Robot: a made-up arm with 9 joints. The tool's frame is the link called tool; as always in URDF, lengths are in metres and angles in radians.
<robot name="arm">
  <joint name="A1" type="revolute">
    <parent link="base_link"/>
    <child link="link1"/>
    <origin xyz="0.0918 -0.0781 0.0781"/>
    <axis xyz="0 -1 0"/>
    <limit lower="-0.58" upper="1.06"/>
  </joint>
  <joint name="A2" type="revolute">
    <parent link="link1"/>
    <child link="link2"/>
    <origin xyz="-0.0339 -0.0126 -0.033"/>
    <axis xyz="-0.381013 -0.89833 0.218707"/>
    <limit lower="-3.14" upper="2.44"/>
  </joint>
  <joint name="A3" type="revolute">
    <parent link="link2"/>
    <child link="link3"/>
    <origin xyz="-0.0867 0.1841 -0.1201"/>
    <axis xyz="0 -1 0"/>
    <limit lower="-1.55" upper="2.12"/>
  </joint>
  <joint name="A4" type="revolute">
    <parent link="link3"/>
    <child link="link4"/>
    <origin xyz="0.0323 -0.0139 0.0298"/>
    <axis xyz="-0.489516 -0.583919 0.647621"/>
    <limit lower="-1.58" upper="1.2"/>
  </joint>
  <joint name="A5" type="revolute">
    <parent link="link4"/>
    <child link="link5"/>
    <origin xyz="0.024 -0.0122 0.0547"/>
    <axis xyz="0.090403 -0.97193 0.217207"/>
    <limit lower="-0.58" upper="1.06"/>
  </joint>
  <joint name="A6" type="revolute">
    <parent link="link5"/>
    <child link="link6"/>
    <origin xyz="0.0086 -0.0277 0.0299"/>
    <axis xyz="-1 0 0"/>
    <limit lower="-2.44" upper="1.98"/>
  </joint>
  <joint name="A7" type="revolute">
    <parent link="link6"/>
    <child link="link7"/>
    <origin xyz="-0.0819 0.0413 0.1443"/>
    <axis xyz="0 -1 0"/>
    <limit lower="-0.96" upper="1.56"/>
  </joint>
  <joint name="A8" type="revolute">
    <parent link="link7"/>
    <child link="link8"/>
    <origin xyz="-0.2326 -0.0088 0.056"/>
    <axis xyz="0 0 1"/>
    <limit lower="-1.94" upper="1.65"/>
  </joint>
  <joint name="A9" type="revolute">
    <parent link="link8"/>
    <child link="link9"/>
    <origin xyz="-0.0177 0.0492 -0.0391"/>
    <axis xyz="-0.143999 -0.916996 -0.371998"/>
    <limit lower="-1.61" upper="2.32"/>
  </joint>
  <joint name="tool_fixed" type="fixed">
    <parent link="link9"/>
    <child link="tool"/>
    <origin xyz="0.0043 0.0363 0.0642" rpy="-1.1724 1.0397 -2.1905"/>
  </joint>
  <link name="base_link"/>
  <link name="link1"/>
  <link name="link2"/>
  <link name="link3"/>
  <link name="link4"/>
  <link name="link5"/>
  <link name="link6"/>
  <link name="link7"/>
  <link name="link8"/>
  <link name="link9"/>
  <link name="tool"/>
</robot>
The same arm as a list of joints. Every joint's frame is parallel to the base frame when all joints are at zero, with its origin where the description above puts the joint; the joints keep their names.
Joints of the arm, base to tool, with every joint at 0 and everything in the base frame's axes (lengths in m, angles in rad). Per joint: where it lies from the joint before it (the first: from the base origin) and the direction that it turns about. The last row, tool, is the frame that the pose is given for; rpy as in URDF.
A1: axis -y origin 0.0918 -0.0781 0.0781
A2: axis -0.381013 -0.89833 0.218707 origin -0.0339 -0.0126 -0.033
A3: axis -y origin -0.0867 0.1841 -0.1201
A4: axis -0.489516 -0.583919 0.647621 origin 0.0323 -0.0139 0.0298
A5: axis 0.090403 -0.97193 0.217207 origin 0.024 -0.0122 0.0547
A6: axis -x origin 0.0086 -0.0277 0.0299
A7: axis -y origin -0.0819 0.0413 0.1443
A8: axis +z origin -0.2326 -0.0088 0.056
A9: axis -0.143999 -0.916996 -0.371998 origin -0.0177 0.0492 -0.0391
tool: origin 0.0043 0.0363 0.0642 rpy -1.1724 1.0397 -2.1905
Joint limits (rad, base to tool): -0.58..1.06 -3.14..2.44 -1.55..2.12 -1.58..1.2 -0.58..1.06 -2.44..1.98 -0.96..1.56 -1.94..1.65 -1.61..2.32

